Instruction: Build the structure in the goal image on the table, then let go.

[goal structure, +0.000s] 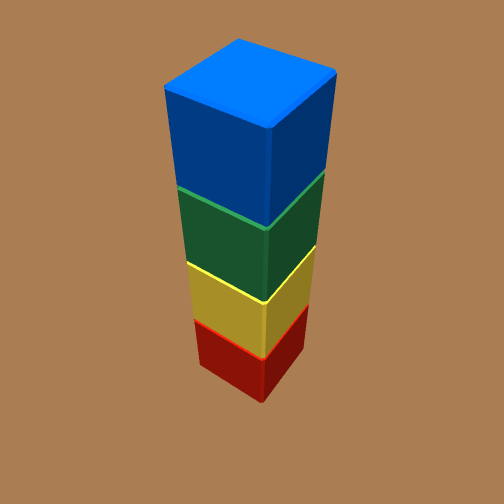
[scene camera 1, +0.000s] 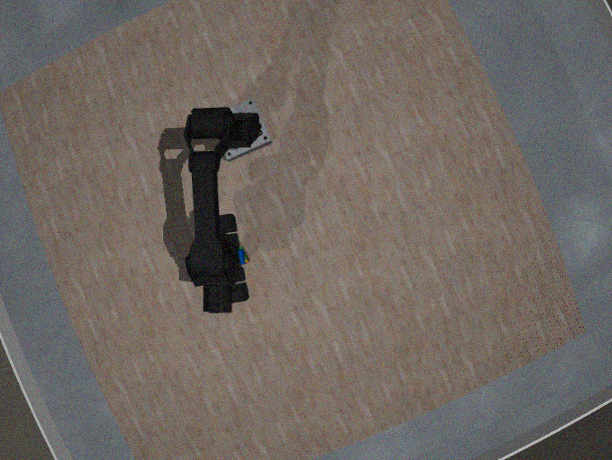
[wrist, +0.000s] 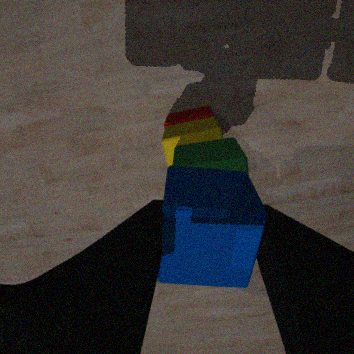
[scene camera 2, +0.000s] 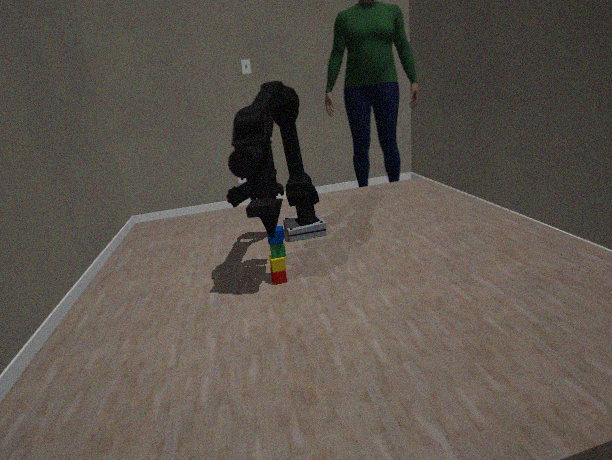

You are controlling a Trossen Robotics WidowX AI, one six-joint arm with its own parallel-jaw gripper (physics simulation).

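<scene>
A blue block [scene camera 1: 241,256] [scene camera 2: 276,235] [wrist: 215,250] is between the fingers of my gripper [scene camera 2: 273,233] [wrist: 208,213], which is shut on it. The block is level, right over a green block [scene camera 2: 278,250] [wrist: 210,156]; whether the two touch or a thin gap is between them, I cannot tell. The green block stands on a yellow block [scene camera 2: 278,264] [wrist: 195,134], and that on a red block [scene camera 2: 279,277] [wrist: 189,116] on the table. The column looks upright, with slight offsets and twists between blocks. The arm hides most of it in scene camera 1.
The arm's light grey base plate [scene camera 1: 250,150] [scene camera 2: 306,232] is behind the column in scene camera 2. The wooden table top [scene camera 1: 400,225] [scene camera 2: 375,325] bears the arm's shadows. A standing figure in a green top [scene camera 2: 372,45] is beyond the table.
</scene>
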